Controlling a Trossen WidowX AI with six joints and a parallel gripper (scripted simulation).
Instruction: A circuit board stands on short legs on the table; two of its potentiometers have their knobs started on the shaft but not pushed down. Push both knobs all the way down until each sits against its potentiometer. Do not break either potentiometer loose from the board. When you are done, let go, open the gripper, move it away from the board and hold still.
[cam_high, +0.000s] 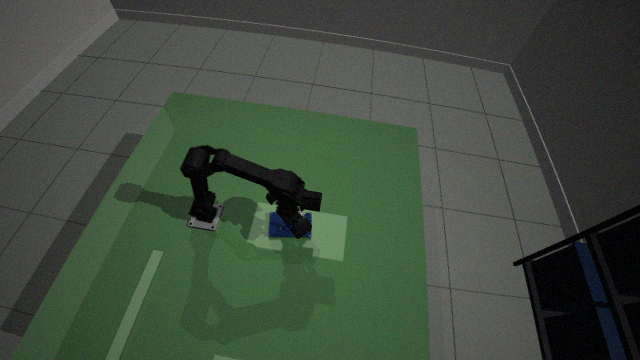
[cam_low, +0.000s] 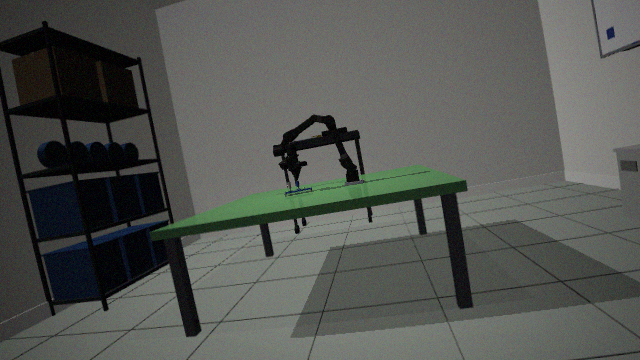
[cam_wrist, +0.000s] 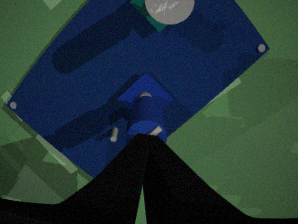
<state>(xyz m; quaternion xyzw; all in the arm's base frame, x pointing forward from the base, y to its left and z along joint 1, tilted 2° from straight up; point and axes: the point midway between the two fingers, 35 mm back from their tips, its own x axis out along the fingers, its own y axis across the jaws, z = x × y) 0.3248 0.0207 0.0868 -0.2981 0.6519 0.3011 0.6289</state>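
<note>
Now: the pale knob 4 cm ahead of my gripper tip, 4 cm to the left of it and 2 cm below it.
</note>
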